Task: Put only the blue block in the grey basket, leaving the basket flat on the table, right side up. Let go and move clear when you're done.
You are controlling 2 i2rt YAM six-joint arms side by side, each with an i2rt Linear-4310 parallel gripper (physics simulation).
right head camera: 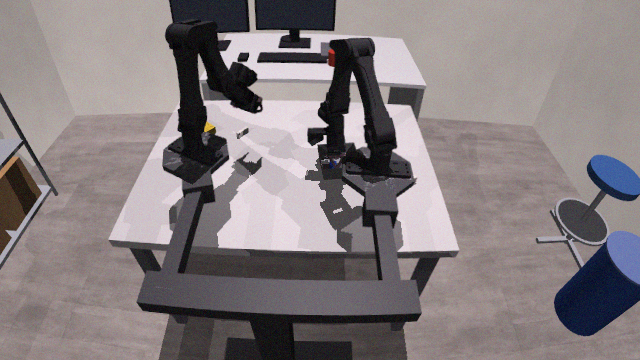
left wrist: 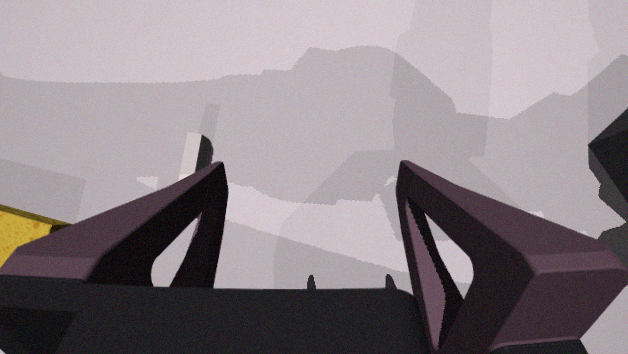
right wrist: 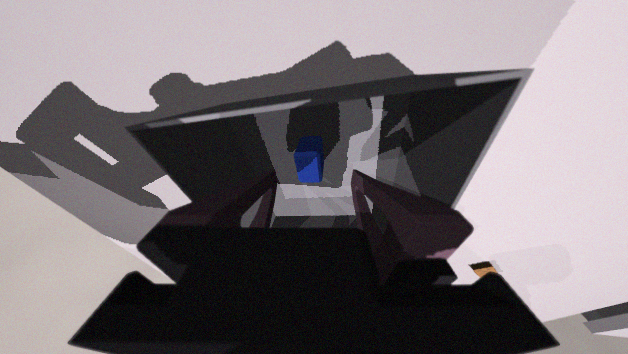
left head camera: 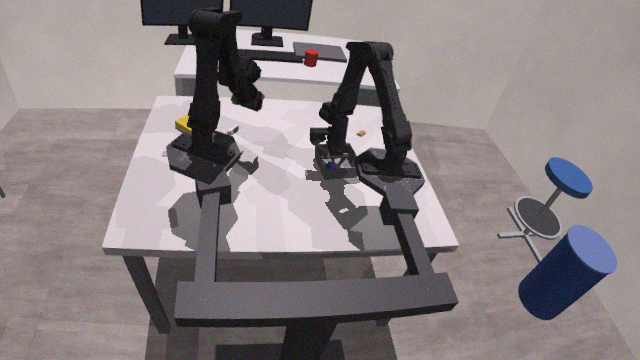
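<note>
The blue block is inside the grey basket, and looks to rest on its floor. The basket stands right side up on the table, beside the right arm's base. My right gripper is open, pointing down into the basket. In the right wrist view the block shows between and beyond its parted fingertips, not gripped. My left gripper is open and empty, raised above the table's far left part.
A yellow block-like thing lies behind the left arm's base. A small white and dark piece lies near it. A small orange piece lies behind the basket. A red cup stands on the back desk.
</note>
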